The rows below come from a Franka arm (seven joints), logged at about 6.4 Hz.
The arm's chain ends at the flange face. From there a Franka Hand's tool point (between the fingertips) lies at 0.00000 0.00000 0.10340 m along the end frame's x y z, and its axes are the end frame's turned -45 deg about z.
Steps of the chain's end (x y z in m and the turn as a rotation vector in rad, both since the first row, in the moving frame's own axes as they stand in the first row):
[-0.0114, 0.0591, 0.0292, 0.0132, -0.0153, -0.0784]
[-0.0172, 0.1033, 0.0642, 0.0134, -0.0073, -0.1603]
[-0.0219, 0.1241, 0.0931, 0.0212, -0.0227, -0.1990]
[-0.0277, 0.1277, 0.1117, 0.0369, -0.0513, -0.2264]
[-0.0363, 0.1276, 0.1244, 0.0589, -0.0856, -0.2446]
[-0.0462, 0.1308, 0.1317, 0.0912, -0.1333, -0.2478]
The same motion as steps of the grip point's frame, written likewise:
[-0.0501, 0.0317, 0.0292, 0.0202, -0.0015, -0.0784]
[-0.0849, 0.0593, 0.0642, 0.0146, 0.0043, -0.1603]
[-0.1037, 0.0691, 0.0931, 0.0310, -0.0011, -0.1990]
[-0.1117, 0.0644, 0.1115, 0.0624, -0.0102, -0.2264]
[-0.1191, 0.0544, 0.1238, 0.1022, -0.0189, -0.2446]
[-0.1302, 0.0440, 0.1304, 0.1587, -0.0298, -0.2478]

